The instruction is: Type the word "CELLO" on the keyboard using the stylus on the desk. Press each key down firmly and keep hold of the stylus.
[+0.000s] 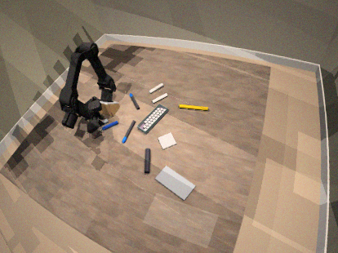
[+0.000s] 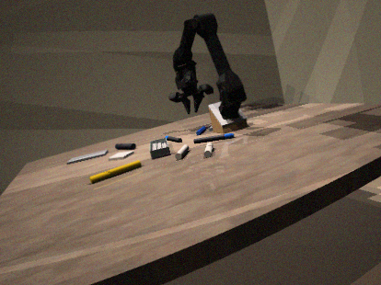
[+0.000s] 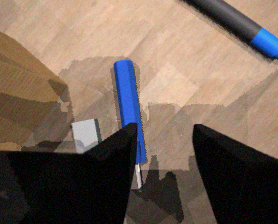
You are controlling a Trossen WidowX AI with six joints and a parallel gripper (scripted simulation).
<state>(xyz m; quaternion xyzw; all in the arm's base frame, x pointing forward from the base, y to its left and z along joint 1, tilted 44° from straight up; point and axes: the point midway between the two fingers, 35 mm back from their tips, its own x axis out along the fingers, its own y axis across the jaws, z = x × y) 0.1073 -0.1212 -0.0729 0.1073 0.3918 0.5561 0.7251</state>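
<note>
My gripper tip is now 7 cm above the stylus and 3 cm past it. Also, from my gripper tip: grey plate: 46 cm ahead, 8 cm to the right, 8 cm below; then dark cylinder: 30 cm ahead, 7 cm below, 5 cm to the right; then white card: 32 cm ahead, 9 cm to the left, 8 cm below.
</note>
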